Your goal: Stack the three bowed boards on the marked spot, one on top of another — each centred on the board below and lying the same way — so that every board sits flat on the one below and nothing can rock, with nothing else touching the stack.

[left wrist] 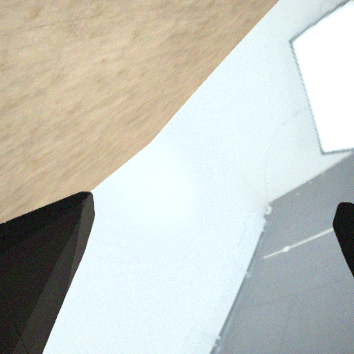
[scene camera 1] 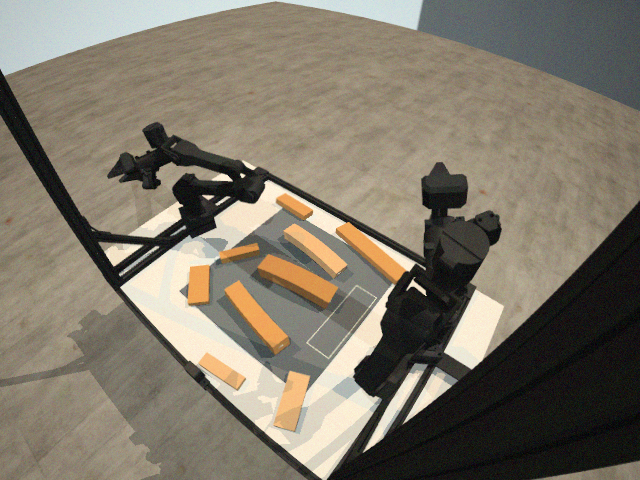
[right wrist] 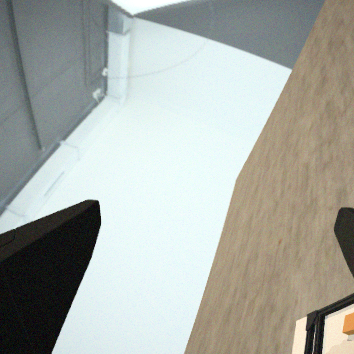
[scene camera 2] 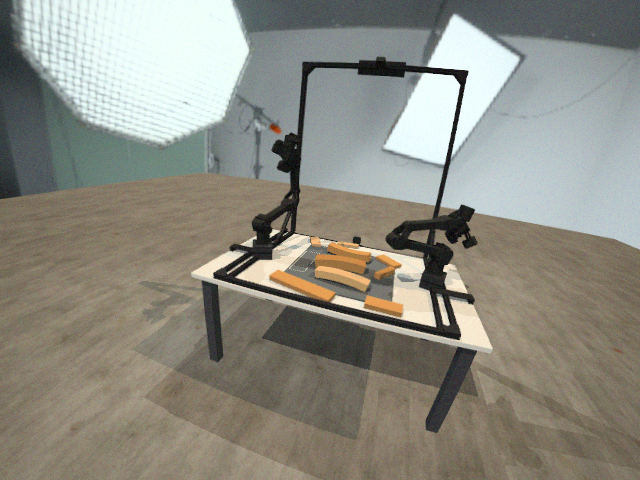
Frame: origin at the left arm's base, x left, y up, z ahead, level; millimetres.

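Where they show: left gripper, between the fingertips: (left wrist: 218,209) (scene camera 1: 113,179); right gripper, between the fingertips: (right wrist: 221,216) (scene camera 2: 291,150); left arm's base, origin of its link: (scene camera 1: 195,210) (scene camera 2: 435,272); right arm's base, origin of its link: (scene camera 2: 262,242).
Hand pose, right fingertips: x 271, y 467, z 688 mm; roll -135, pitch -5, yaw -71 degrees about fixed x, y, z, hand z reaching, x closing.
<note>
Things, the pixels of their centre, and the offset from my right fingertips. "pt": a spot on its surface instead. Level surfaces: height alone.
- thin pale rectangle outline, a spot on its surface: (scene camera 1: 317,350) pt dz -51, dx -185, dy -535 mm
- long straight orange bar, middle of its body: (scene camera 1: 370,251) (scene camera 2: 300,285) dz -237, dx +167, dy -526 mm
- mat, height of its surface: dy -535 mm
Three bowed boards lie apart on the dark mat: a pale orange one (scene camera 1: 315,250) (scene camera 2: 342,277), a darker, thicker one (scene camera 1: 298,281) (scene camera 2: 340,263) in the middle, and another orange one (scene camera 1: 256,317) (scene camera 2: 348,252). The marked spot, a thin pale rectangle outline (scene camera 1: 317,350), lies at the mat's right side in scene camera 1, with no board on it. My left gripper (scene camera 1: 114,179) (left wrist: 218,209) is open and empty, out beyond the table's left side. My right gripper (right wrist: 221,216) is open and empty, raised high above its arm's base; its fingers overlap in scene camera 1.
A long straight orange bar (scene camera 1: 369,253) (scene camera 2: 302,285) lies near the frame rail. Smaller orange blocks lie around the mat (scene camera 1: 310,356), including one (scene camera 1: 294,206) (scene camera 2: 383,305) by the rail, one (scene camera 1: 199,285) at the left and one (scene camera 1: 292,401) at the bottom. Black posts rise beside the table.
</note>
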